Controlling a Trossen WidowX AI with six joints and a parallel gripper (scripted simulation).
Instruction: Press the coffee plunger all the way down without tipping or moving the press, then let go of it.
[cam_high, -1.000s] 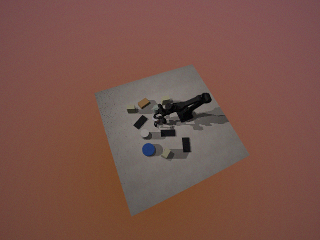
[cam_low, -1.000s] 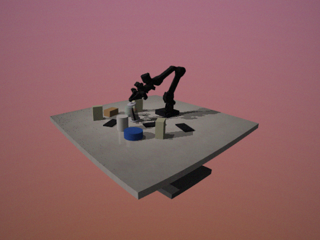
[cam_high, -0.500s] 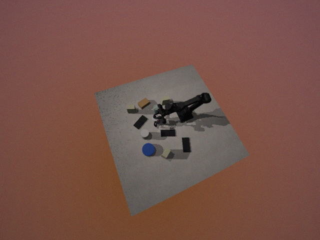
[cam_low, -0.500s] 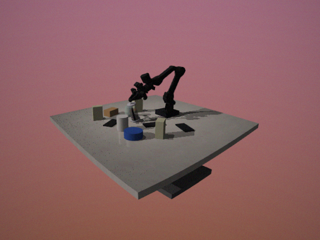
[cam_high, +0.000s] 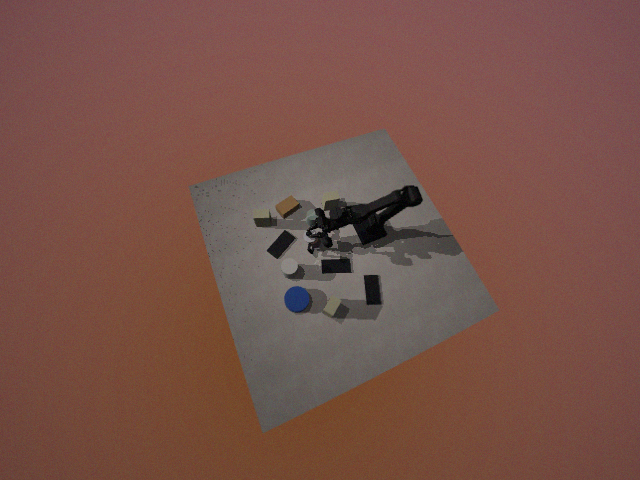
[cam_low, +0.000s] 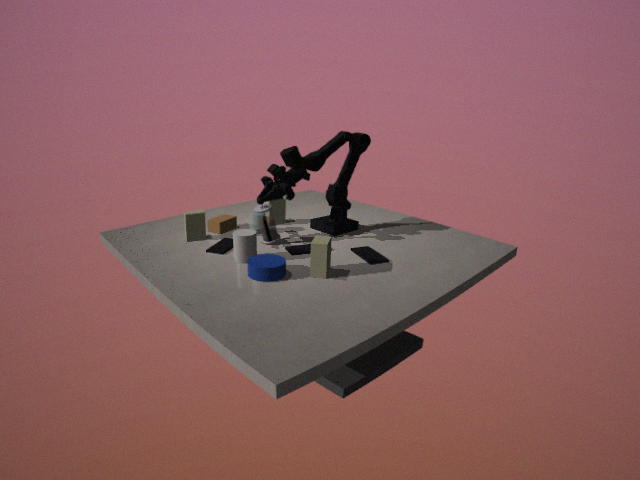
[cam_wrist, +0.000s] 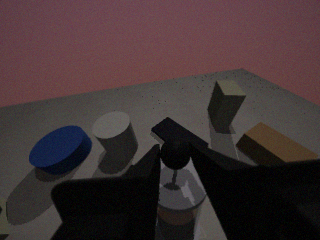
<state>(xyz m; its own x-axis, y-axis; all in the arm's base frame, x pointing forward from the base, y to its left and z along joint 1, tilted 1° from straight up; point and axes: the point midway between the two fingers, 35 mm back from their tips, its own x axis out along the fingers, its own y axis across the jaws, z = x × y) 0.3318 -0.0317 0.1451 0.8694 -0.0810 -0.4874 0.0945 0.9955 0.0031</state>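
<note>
Right now my gripper tip is 20 mm past the coffee press, 10 mm to the right of it and 80 mm above it. From my gripper tip the other things lie so: white cylinder (120 mm ahead, 110 mm to the left, 120 mm below); then orange block (40 mm ahead, 240 mm to the right, 140 mm below); then pale green cylinder (70 mm behind, 130 mm to the right, 130 mm below).
</note>
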